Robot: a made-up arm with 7 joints.
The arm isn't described. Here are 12 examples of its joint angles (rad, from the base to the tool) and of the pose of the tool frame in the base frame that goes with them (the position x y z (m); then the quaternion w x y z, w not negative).
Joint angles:
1: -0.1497 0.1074 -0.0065 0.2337 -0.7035 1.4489 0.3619
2: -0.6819 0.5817 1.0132 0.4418 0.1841 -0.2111 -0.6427
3: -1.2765 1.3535 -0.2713 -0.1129 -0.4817 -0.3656 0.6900
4: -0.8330 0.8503 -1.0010 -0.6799 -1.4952 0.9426 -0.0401
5: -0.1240 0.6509 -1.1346 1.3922 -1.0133 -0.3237 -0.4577
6: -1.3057 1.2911 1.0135 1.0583 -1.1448 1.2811 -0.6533
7: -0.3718 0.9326 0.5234 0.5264 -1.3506 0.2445 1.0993
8: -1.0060 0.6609 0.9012 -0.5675 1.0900 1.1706 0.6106
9: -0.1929 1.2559 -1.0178 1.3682 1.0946 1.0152 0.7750
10: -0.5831 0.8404 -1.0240 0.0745 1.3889 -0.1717 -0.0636
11: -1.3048 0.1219 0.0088 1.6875 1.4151 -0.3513 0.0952
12: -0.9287 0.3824 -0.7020 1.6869 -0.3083 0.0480 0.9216
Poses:
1: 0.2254 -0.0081 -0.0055 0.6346 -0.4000 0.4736 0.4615
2: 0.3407 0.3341 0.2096 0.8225 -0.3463 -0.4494 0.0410
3: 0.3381 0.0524 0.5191 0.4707 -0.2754 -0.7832 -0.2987
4: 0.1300 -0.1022 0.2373 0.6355 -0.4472 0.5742 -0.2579
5: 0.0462 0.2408 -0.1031 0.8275 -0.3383 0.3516 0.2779
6: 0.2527 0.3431 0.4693 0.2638 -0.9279 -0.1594 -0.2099
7: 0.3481 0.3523 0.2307 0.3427 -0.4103 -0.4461 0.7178
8: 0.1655 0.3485 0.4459 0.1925 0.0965 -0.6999 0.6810
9: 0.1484 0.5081 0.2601 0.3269 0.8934 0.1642 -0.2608
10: 0.3640 0.0797 0.0181 0.6424 0.3359 -0.0360 -0.6879
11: 0.3712 0.0758 0.0008 0.9263 0.0297 0.0169 -0.3752
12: 0.3041 0.2230 -0.0380 0.8992 0.1216 -0.2173 0.3598
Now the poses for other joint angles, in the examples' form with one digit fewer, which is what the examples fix.
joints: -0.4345 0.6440 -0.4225 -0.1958 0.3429 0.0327 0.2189
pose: 0.381 0.013 0.119 0.874 -0.201 -0.339 -0.284
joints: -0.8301 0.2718 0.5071 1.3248 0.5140 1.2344 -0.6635
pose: 0.230 0.105 -0.058 0.552 -0.414 0.510 0.515
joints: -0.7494 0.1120 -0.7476 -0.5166 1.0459 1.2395 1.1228
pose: 0.363 -0.085 0.301 0.619 -0.022 -0.757 0.206
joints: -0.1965 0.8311 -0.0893 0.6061 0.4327 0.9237 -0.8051
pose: 0.186 0.333 -0.002 0.805 -0.096 0.420 0.408
